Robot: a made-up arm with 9 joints. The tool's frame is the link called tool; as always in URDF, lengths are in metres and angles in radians. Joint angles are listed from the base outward. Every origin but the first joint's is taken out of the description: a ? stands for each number. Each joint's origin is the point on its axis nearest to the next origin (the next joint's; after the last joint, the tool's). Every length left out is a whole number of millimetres.
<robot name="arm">
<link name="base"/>
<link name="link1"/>
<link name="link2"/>
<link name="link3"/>
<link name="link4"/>
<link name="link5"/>
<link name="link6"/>
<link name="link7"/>
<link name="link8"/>
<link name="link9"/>
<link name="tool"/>
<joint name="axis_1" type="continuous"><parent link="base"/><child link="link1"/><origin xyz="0 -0.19 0.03" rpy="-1.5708 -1.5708 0"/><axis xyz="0 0 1"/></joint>
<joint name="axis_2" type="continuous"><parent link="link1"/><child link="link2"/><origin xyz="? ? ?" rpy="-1.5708 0 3.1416"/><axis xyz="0 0 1"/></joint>
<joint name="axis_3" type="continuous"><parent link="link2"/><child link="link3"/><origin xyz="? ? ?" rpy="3.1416 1.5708 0"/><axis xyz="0 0 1"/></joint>
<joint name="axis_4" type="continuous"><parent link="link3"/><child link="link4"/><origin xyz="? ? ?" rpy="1.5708 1.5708 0"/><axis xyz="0 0 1"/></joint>
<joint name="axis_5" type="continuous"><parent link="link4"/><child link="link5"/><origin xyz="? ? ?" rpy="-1.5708 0 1.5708"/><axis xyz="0 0 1"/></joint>
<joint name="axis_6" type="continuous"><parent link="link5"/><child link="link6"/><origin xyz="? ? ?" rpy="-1.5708 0 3.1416"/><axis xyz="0 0 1"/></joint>
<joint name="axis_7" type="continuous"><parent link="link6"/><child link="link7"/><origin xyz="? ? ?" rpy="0 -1.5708 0"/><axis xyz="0 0 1"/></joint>
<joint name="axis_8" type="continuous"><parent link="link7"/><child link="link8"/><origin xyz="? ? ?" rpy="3.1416 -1.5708 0"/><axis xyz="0 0 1"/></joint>
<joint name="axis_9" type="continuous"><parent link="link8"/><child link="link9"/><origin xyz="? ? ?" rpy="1.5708 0 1.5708"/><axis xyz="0 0 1"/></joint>
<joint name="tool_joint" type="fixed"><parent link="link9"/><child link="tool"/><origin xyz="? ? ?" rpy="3.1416 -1.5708 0"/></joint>
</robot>
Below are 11 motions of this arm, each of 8 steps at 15 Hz.
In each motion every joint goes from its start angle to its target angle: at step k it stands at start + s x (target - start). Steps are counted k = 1, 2, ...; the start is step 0. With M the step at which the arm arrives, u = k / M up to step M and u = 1 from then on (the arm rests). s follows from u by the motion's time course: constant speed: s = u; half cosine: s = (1 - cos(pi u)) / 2; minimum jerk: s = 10 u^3 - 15 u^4 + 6 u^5.
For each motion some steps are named. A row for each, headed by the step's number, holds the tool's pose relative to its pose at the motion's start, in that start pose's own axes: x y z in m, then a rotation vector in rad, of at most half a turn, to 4 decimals.
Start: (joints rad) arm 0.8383 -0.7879 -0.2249 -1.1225 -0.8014 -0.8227 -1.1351 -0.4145 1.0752
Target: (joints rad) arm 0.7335 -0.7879 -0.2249 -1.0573 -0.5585 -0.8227 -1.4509 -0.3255 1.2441
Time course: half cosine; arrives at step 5
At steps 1, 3, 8:
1: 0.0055 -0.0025 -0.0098 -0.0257 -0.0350 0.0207
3: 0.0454 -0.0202 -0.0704 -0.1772 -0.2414 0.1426
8: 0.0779 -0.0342 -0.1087 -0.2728 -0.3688 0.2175

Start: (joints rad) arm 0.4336 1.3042 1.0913 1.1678 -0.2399 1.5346 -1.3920 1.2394 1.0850
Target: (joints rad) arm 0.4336 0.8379 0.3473 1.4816 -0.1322 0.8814 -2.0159 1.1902 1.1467
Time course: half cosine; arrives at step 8
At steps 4, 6, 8:
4: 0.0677 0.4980 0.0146 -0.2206 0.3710 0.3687
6: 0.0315 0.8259 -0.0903 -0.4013 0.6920 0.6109
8: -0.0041 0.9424 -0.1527 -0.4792 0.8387 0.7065

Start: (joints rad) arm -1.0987 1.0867 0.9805 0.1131 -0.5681 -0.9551 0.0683 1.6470 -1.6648
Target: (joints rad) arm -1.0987 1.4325 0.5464 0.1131 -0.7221 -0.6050 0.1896 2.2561 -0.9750
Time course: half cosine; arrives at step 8
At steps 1, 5, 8:
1: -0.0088 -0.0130 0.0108 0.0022 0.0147 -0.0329
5: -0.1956 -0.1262 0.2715 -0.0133 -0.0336 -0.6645
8: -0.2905 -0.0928 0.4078 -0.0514 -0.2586 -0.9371

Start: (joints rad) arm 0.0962 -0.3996 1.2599 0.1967 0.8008 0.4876 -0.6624 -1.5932 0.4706
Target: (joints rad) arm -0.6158 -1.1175 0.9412 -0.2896 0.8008 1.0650 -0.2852 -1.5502 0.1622
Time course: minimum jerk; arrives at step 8
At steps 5, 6, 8:
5: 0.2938 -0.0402 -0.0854 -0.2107 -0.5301 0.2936
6: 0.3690 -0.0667 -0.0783 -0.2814 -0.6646 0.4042
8: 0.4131 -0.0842 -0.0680 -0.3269 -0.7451 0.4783

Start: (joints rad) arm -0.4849 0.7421 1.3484 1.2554 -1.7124 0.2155 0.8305 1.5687 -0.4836
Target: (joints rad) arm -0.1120 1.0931 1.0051 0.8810 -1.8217 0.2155 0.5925 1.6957 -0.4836
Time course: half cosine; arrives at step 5
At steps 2, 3, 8:
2: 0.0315 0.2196 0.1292 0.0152 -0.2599 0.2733
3: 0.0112 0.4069 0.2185 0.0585 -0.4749 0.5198
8: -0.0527 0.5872 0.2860 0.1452 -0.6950 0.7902

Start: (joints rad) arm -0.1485 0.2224 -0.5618 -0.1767 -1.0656 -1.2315 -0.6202 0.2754 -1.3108
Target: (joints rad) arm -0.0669 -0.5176 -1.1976 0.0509 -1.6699 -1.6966 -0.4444 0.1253 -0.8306
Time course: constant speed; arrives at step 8
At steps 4, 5, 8:
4: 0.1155 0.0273 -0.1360 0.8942 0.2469 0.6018
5: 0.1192 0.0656 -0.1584 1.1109 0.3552 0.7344
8: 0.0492 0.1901 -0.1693 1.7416 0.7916 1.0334

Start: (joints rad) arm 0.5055 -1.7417 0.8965 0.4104 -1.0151 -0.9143 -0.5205 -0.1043 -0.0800
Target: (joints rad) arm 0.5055 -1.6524 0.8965 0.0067 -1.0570 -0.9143 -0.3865 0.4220 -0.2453
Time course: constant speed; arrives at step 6
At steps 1, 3, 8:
1: -0.0284 0.0000 0.0506 -0.0440 -0.0257 -0.0385
3: -0.0788 0.0115 0.1548 -0.1409 -0.0770 -0.1198
8: -0.1354 0.0580 0.3134 -0.3106 -0.1531 -0.2483

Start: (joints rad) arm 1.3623 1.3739 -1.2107 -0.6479 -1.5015 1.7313 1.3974 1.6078 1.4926
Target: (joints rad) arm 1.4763 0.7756 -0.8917 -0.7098 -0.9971 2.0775 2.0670 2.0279 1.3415
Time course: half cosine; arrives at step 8
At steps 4, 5, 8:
4: -0.0324 -0.1288 0.2682 -0.0415 -0.8875 -0.0975
5: -0.1035 -0.1724 0.3393 -0.1468 -1.2222 -0.1583
8: -0.2478 -0.2148 0.3931 -0.4117 -1.7335 -0.2828

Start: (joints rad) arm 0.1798 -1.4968 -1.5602 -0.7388 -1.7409 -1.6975 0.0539 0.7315 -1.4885
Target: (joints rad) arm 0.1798 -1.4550 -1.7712 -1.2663 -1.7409 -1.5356 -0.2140 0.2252 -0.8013
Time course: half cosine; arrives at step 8
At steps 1, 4, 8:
1: -0.0047 -0.0020 0.0068 0.0127 0.0136 0.0132
4: -0.0467 -0.0185 0.0959 0.1644 0.2260 0.1621
8: -0.0692 -0.0208 0.1991 0.3161 0.5535 0.2689

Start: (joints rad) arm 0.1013 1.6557 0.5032 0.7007 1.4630 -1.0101 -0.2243 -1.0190 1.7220
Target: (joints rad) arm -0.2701 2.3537 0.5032 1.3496 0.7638 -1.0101 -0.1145 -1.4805 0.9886
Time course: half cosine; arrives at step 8
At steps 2, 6, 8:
2: -0.0461 -0.0018 -0.0345 -0.0189 -0.0012 -0.1777
6: -0.2352 -0.0172 -0.1405 -0.1188 0.2090 -0.8385
8: -0.2690 -0.0278 -0.1458 -0.1395 0.2904 -0.9227

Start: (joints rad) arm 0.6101 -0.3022 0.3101 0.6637 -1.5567 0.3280 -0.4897 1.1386 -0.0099
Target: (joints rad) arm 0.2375 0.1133 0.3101 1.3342 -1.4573 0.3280 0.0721 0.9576 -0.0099
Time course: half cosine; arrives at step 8
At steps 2, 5, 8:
2: -0.1451 -0.0712 -0.0658 0.1022 -0.0284 -0.2040
5: -0.7067 -0.0851 -0.4436 0.5868 -0.1411 -0.9076
8: -0.9550 0.0944 -0.7108 0.9302 -0.2193 -1.2544

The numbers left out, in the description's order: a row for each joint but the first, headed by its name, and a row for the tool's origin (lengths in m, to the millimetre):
axis_2: 0.07 -0.3 0
axis_3: 0.3 0 0
axis_4: 0.09 -0.06 0
axis_5: -0.21 -0.4 0
axis_6: -0.36 0.08 0
axis_7: 0.15 -0.03 0
axis_8: 0.06 -0.16 0
axis_9: 0.1 0.08 0
tool: 0.02 0.14 0

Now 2 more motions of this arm.
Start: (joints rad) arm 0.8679 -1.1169 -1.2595 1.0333 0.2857 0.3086 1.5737 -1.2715 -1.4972
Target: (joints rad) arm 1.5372 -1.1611 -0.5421 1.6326 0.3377 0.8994 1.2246 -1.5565 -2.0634
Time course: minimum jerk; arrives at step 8
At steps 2, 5, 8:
2: -0.0115 0.0138 0.0123 -0.1719 0.0111 0.0655
5: -0.0596 0.1252 0.0212 -1.1725 0.0006 0.3382
8: -0.0604 0.1733 -0.0252 -1.5984 -0.0142 0.3785

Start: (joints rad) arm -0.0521 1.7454 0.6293 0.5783 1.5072 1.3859 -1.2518 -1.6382 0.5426
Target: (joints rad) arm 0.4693 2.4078 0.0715 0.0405 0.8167 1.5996 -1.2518 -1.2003 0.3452
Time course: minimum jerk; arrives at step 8
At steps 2, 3, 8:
2: -0.0420 0.0092 0.0869 -0.0325 0.0275 -0.0498
3: -0.0912 0.0381 0.2332 -0.1173 0.0527 -0.1305
8: -0.1355 0.3486 0.5999 -0.7834 -0.1832 -0.3546

